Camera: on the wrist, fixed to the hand. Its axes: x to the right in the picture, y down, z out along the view.
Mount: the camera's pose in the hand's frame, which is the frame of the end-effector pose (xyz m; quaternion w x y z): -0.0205 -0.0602 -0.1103 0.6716 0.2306 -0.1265 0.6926
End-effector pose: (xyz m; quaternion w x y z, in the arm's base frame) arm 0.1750 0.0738 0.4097 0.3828 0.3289 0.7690 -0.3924
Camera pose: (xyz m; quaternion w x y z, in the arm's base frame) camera 0.1001 0.1353 0.4922 0.5503 0.7921 0.1498 -0.2173
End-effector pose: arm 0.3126 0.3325 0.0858 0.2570 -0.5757 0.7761 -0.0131
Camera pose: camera 0.3245 0.3003 0.2084 0.4126 0.2085 0.8845 0.0631
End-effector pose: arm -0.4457 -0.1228 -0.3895 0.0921 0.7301 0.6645 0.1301
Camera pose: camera -0.5388 -0.1414 -0.3047 0.1126 -0.9883 0.0410 0.0944
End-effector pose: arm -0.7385 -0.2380 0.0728 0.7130 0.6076 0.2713 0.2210
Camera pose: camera -0.8271 -0.1787 0.0032 0.2200 0.7884 -0.2779 0.5028
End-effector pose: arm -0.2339 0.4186 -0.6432 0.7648 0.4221 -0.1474 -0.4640
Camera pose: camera -0.2118 0.4790 -0.7531 0.7190 0.2991 -0.5951 0.1987
